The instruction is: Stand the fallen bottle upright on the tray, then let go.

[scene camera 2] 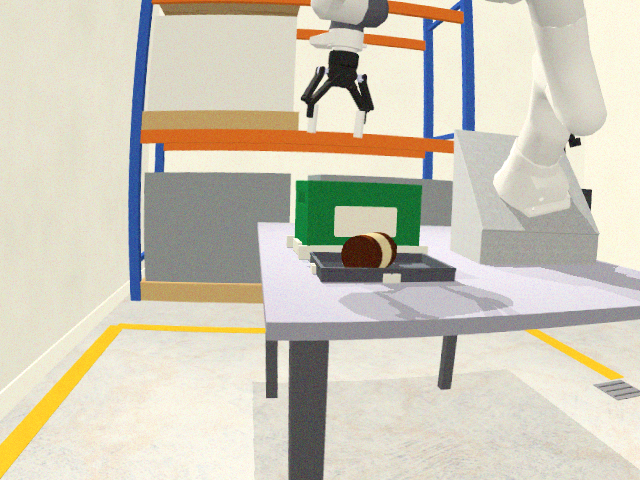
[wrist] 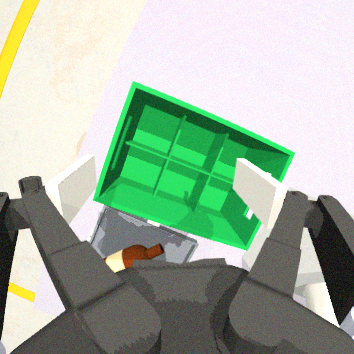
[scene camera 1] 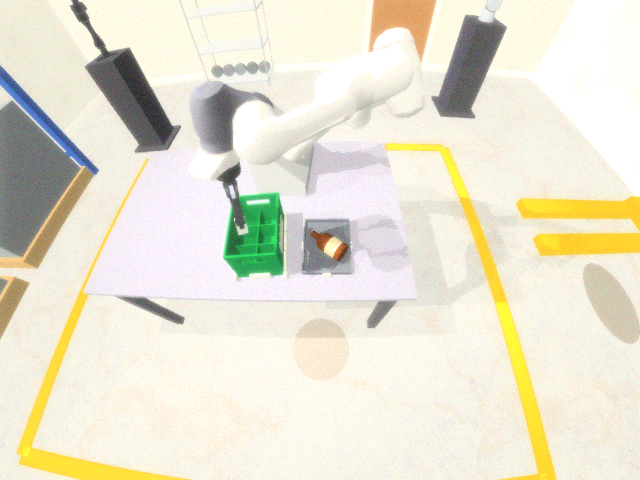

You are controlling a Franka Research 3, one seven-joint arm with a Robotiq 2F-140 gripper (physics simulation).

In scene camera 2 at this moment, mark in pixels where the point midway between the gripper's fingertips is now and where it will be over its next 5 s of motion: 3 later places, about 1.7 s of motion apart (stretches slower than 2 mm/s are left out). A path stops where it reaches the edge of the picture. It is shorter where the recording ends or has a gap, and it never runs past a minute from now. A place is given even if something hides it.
My gripper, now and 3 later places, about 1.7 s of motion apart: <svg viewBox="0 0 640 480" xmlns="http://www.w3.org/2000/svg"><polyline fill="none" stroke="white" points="335,135 359,117 391,88 391,89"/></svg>
